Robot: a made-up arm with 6 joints.
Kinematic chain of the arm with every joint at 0, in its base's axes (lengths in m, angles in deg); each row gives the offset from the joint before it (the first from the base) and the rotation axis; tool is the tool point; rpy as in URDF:
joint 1: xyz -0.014 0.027 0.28 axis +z
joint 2: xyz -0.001 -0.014 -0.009 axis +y
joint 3: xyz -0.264 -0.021 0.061 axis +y
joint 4: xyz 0.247 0.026 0.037 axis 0.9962 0 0.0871
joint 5: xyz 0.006 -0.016 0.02 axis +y
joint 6: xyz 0.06 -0.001 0.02 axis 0.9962 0 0.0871
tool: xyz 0 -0.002 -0.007 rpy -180 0 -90
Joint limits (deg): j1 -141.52..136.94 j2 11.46..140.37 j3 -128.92..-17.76 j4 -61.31..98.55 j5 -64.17..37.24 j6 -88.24..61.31
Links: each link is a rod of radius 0.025 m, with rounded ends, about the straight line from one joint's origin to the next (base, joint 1, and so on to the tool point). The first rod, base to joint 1, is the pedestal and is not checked.
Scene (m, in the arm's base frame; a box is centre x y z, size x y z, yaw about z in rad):
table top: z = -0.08
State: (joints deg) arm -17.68 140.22 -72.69 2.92 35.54 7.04
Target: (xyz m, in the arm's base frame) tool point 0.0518 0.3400 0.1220
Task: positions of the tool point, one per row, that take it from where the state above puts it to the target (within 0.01 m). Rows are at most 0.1 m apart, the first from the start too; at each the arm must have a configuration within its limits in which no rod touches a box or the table.
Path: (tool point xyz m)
1: 0.3627 -0.0215 0.1191
2: 0.3534 0.0715 0.1191
3: 0.3220 0.1571 0.1193
4: 0.2716 0.2301 0.1197
5: 0.2063 0.2864 0.1202
6: 0.1313 0.3234 0.1210
7: 0.0518 0.3400 0.1220

